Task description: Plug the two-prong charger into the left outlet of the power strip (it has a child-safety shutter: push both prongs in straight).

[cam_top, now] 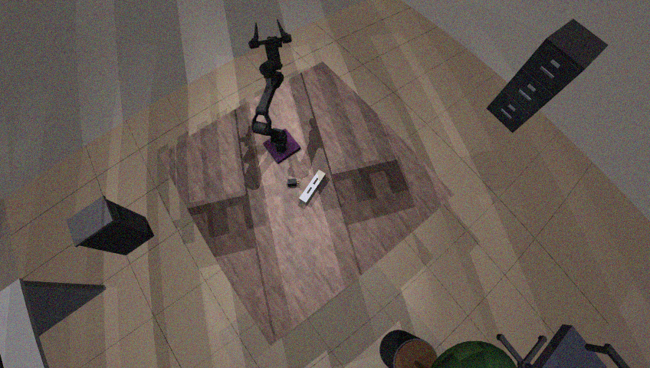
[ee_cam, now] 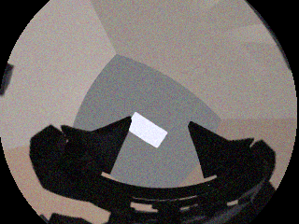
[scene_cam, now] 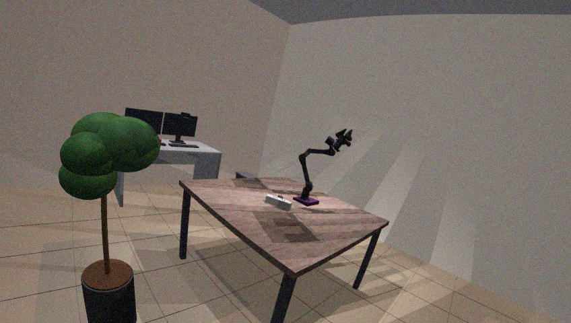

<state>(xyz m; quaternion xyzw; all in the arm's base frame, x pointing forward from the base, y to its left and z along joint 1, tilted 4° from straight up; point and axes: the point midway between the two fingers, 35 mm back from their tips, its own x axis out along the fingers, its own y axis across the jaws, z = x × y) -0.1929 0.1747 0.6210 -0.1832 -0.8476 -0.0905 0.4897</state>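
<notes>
The dark two-prong charger lies 67 cm below my gripper tip, 45 cm ahead of it and 18 cm to the right of it.
</notes>
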